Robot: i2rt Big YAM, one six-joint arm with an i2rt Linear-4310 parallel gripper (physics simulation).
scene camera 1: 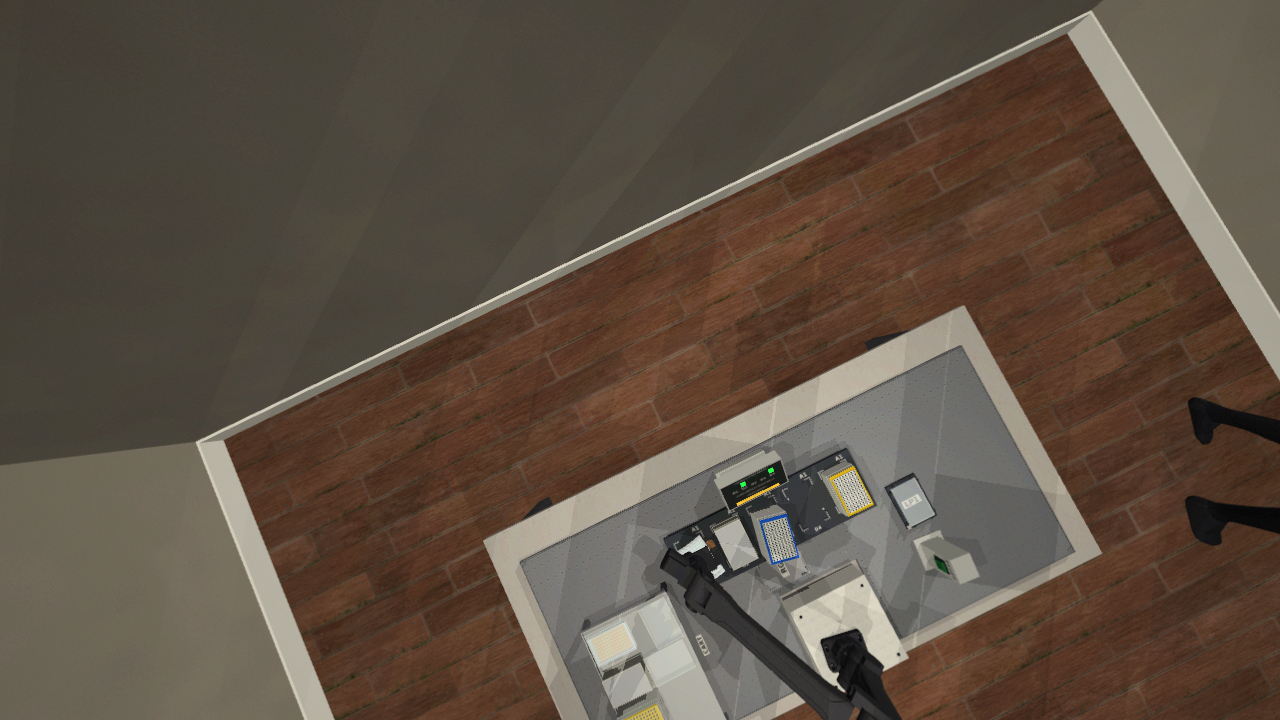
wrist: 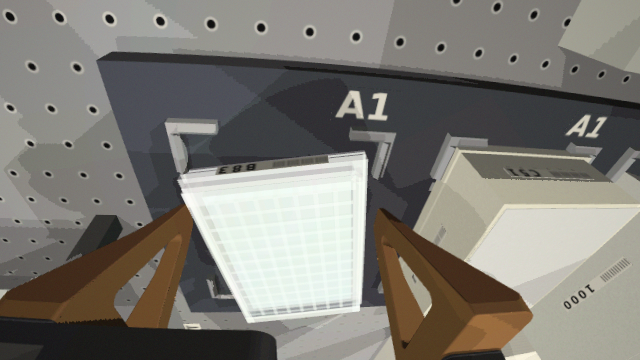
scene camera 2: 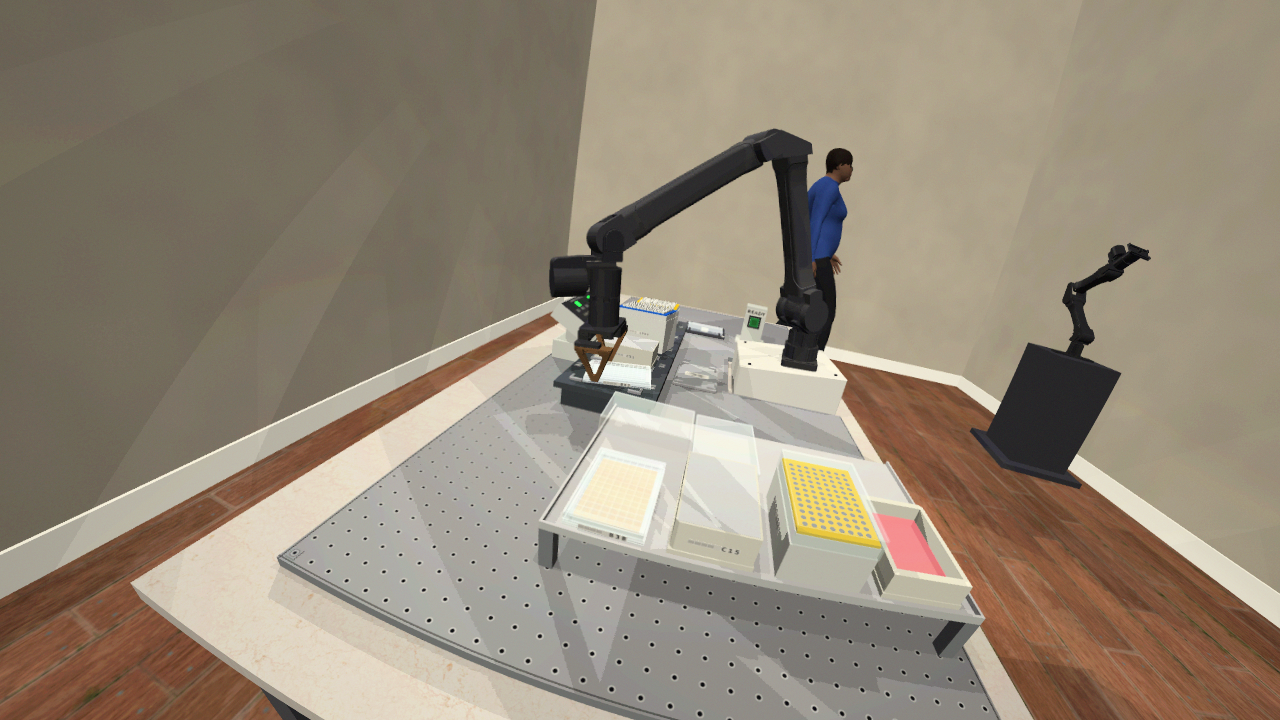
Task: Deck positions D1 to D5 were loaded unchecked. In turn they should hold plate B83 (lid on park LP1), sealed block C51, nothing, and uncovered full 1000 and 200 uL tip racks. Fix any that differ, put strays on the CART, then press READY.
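Where they show: gripper, fingertip midpoint: [scene camera 1: 694, 551] [wrist: 284, 215] [scene camera 2: 601, 371]; arm's base at its link origin: [scene camera 1: 843, 649] [scene camera 2: 798, 362].
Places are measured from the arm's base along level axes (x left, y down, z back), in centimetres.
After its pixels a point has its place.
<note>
Plate B83 [scene camera 1: 691, 544] @(x 34.2, y 1.3, z -40.3 cm) [scene camera 2: 619, 375] @(x 34.6, y 1.4, z -33.5 cm) [wrist: 285, 245] @(x 33.6, y 1.2, z -36.3 cm) is at D1, with a clear layered rim; its seating in the corner brackets is hard to tell. My gripper [scene camera 2: 596, 376] @(x 33.9, y 1.9, z -37.7 cm) [wrist: 284, 215] @(x 33.9, y 1.9, z -37.7 cm) is open, one finger on each long side of the plate, holding nothing. Block C51 [scene camera 1: 734, 543] @(x 21.9, y -1.4, z -38.1 cm) [wrist: 555, 235] @(x 22.2, y -1.4, z -41.8 cm) stands at D2. The blue-rimmed 1000 rack [scene camera 1: 778, 539] @(x 10.2, y -7.3, z -38.3 cm) [scene camera 2: 648, 327] @(x 14.3, y -3.4, z -35.9 cm) [wrist: 600, 287] @(x 14.3, y -1.9, z -38.3 cm) stands at D3. D4 is bare. A yellow-rimmed rack [scene camera 1: 850, 489] @(x -14.9, y -3.6, z -44.4 cm) is at D5. LP1 [scene camera 1: 911, 501] @(x -35.9, y 6.1, z -31.9 cm) and the READY button [scene camera 1: 941, 564] @(x -34.3, y -1.4, z -15.8 cm) [scene camera 2: 754, 322] @(x -34.4, y -0.2, z -14.8 cm) are to the right in scene camera 1.
The cart [scene camera 2: 559, 530] @(x 73.5, y 1.7, z -22.3 cm) carries plate B38 [scene camera 1: 611, 642] @(x 65.3, y 0.3, z -20.1 cm) [scene camera 2: 617, 492] @(x 66.7, y 0.2, z -19.2 cm), block C15 [scene camera 2: 716, 505] @(x 66.3, y -2.3, z -8.9 cm), a yellow-topped rack [scene camera 1: 644, 712] @(x 60.2, y -5.1, z -2.6 cm) [scene camera 2: 830, 501] @(x 64.0, y -5.2, z 1.7 cm) and a pink-floored tray [scene camera 2: 913, 544] @(x 59.0, y 0.5, z 13.9 cm). A display with green lights [scene camera 1: 751, 483] @(x 12.3, y -4.5, z -54.3 cm) stands behind the deck. A clear item [scene camera 2: 698, 375] @(x 8.9, y 7.1, z -22.9 cm) lies near the robot base [scene camera 1: 845, 608] @(x -4.3, y 0.9, z -10.2 cm) [scene camera 2: 787, 380] @(x 9.8, y 2.1, z -2.0 cm).
</note>
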